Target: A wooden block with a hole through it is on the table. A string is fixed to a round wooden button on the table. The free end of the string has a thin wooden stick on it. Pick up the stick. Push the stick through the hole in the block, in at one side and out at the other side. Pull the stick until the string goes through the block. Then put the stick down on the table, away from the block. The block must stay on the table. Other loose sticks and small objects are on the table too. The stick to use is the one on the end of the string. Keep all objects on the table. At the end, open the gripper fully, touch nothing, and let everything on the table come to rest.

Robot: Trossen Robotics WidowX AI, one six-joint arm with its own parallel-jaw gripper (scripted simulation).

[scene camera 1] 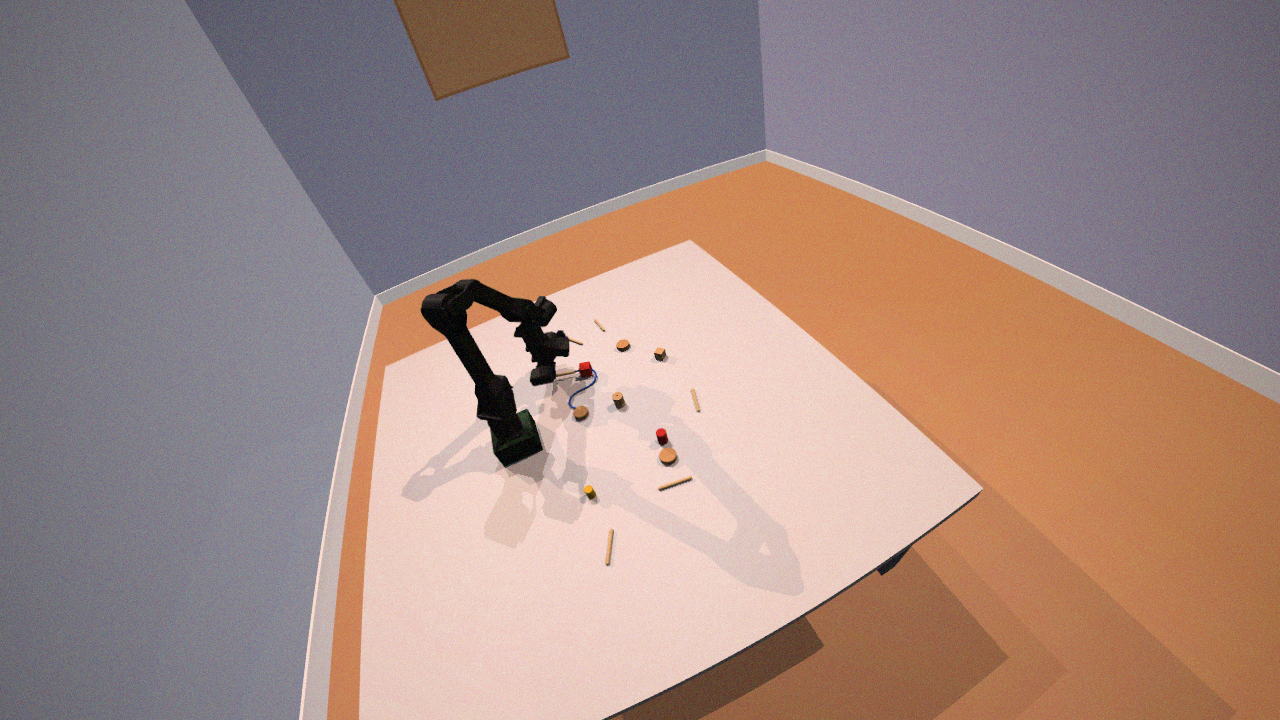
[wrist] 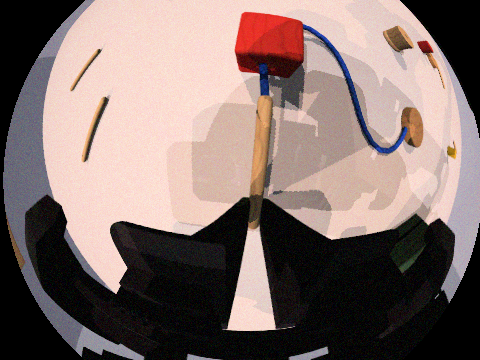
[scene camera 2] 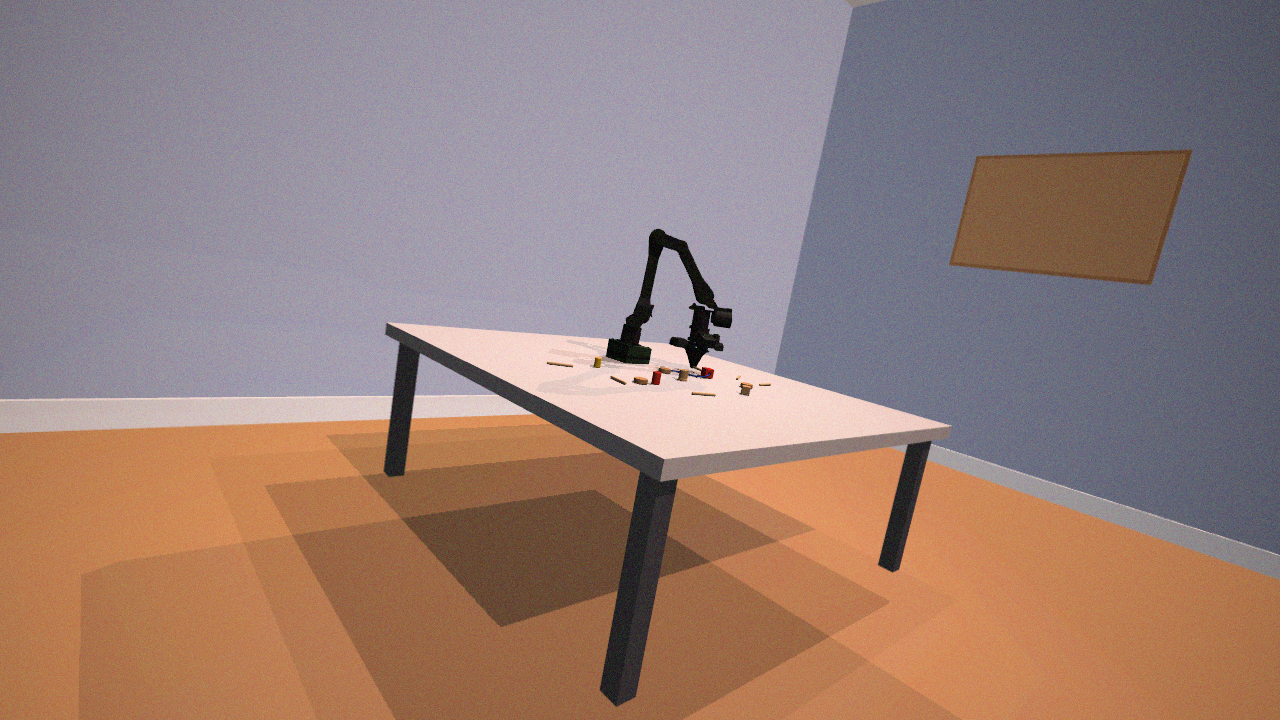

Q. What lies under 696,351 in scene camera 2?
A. My gripper.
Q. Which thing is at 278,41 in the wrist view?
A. A red block.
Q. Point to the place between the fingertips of my gripper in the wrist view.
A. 254,204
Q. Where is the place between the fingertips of my gripper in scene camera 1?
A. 554,377
